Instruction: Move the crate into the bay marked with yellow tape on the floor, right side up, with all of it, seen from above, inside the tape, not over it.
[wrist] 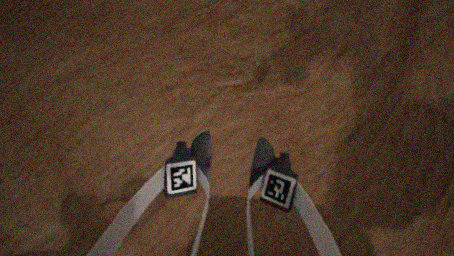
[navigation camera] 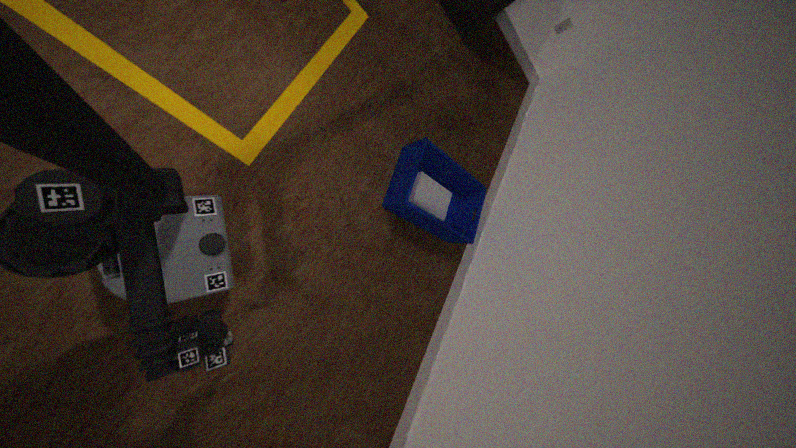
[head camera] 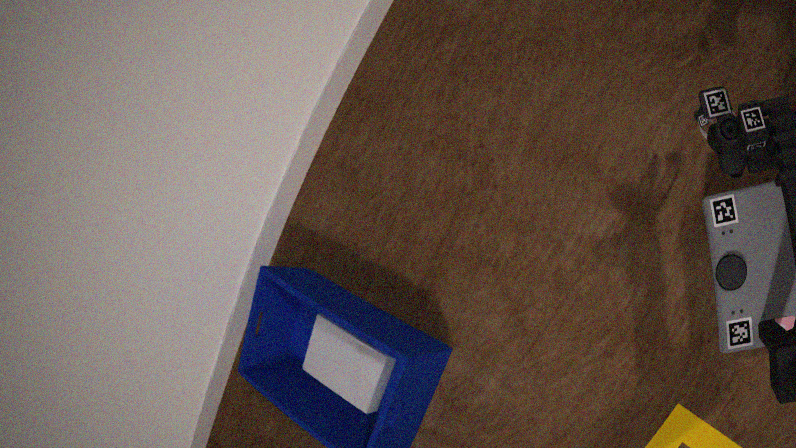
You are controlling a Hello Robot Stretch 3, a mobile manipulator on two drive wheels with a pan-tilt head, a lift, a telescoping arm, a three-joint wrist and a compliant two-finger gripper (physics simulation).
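Frame: origin at the robot's base, x ahead, y left, z up, level; metres.
Seen in the pictures: gripper, fingertip midpoint: [wrist: 232, 152]; robot's base, link origin: [navigation camera: 211, 242] [head camera: 730, 271].
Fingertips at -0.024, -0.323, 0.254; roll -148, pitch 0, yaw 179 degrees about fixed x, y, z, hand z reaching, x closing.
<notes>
Offsets run from my fingertips to a thing's top centre, as dx, dy, dz. "spot": to the spot under its first point.
The blue crate @(+1.188, +0.422, -0.034) [head camera: 426, 375] [navigation camera: 402, 175] stands on the floor with its open top up and one end close to or against the white wall. A white block @(+1.188, +0.422, -0.183) [head camera: 348, 364] [navigation camera: 430, 195] lies inside it. The yellow tape @(spot: +0.157, +0.688, -0.253) [head camera: 690, 425] [navigation camera: 247, 150] shows as a corner at the bottom right of the head view and at the upper left of the navigation view. The crate is outside the tape, with floor between them. My gripper [wrist: 232, 152] is open and empty above brown floor, away from the crate. Its fingers are mostly hidden in the head and navigation views.
The white wall [head camera: 139, 166] [navigation camera: 629, 233] runs slantwise beside the crate. My grey base [head camera: 749, 289] [navigation camera: 186, 278] stands across the floor from the crate, with the arm above it. A dark object [navigation camera: 479, 22] is at the top of the navigation view near the wall corner.
</notes>
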